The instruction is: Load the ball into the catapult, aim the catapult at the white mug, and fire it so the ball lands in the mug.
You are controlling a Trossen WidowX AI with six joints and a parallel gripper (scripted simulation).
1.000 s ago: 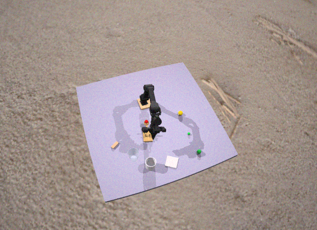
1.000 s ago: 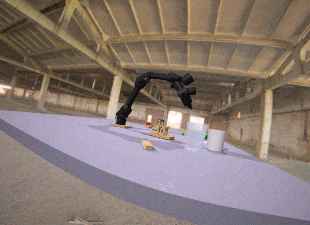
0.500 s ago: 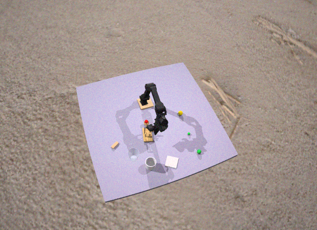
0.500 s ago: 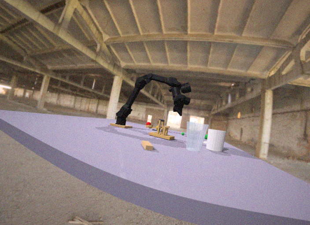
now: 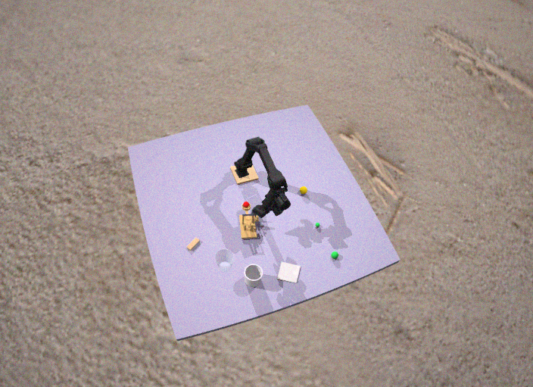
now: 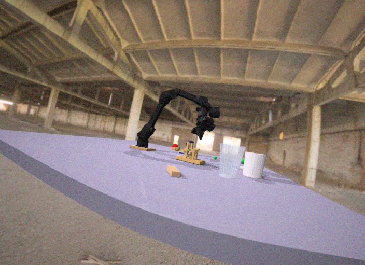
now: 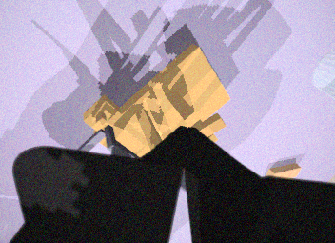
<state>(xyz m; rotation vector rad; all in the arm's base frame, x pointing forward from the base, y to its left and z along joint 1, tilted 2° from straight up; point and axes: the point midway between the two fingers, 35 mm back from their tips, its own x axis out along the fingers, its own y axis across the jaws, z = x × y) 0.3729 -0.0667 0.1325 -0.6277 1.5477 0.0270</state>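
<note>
My gripper tip is 130 mm past the red ball, 60 mm above it and 20 mm to the left of it. Also, from my gripper tip: wooden catapult: 70 mm below, 60 mm behind, 20 mm to the right; then white mug: 250 mm ahead, 170 mm to the right, 90 mm below; then clear glass: 270 mm to the right, 130 mm ahead, 90 mm below.
</note>
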